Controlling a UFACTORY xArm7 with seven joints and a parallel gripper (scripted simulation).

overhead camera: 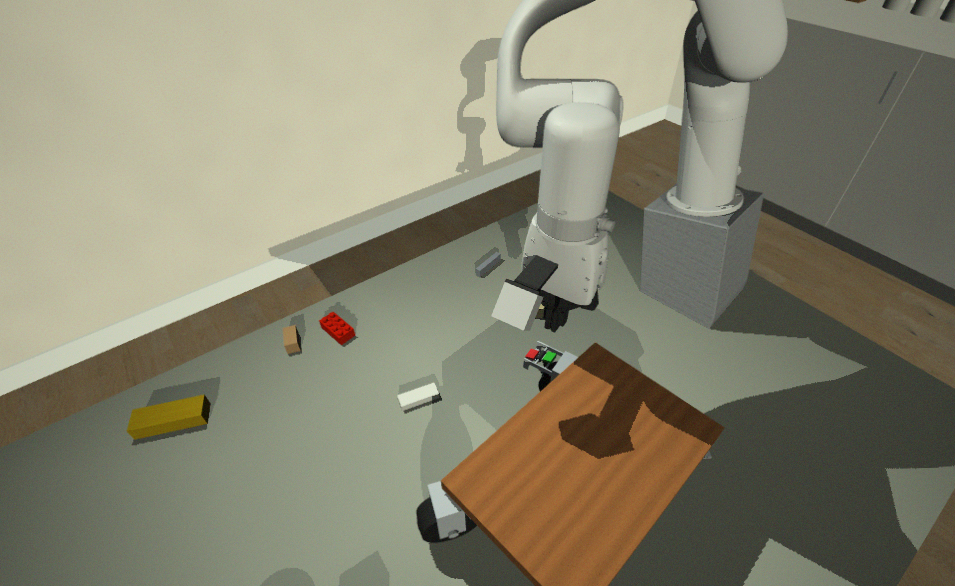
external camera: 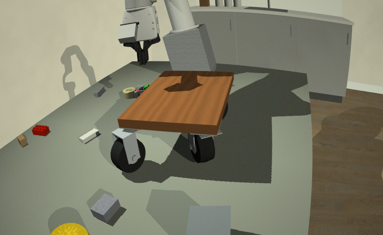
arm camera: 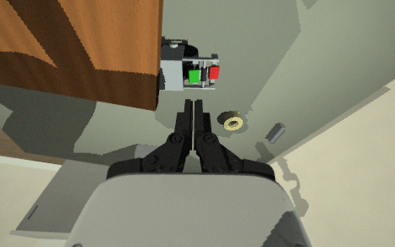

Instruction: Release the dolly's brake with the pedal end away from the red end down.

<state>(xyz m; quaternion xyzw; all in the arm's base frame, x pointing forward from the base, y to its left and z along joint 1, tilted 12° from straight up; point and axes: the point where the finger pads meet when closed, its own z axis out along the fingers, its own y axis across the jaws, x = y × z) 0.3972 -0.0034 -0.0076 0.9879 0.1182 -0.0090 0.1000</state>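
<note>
The brake pedal is 100 mm below my hand and 10 mm to the right of it. Also, from my hand: white block 180 mm below, 160 mm ahead, 130 mm to the right; then grey block 290 mm to the right, 170 mm below, 150 mm behind; then red brick 350 mm to the right, 180 mm ahead, 170 mm below.
</note>
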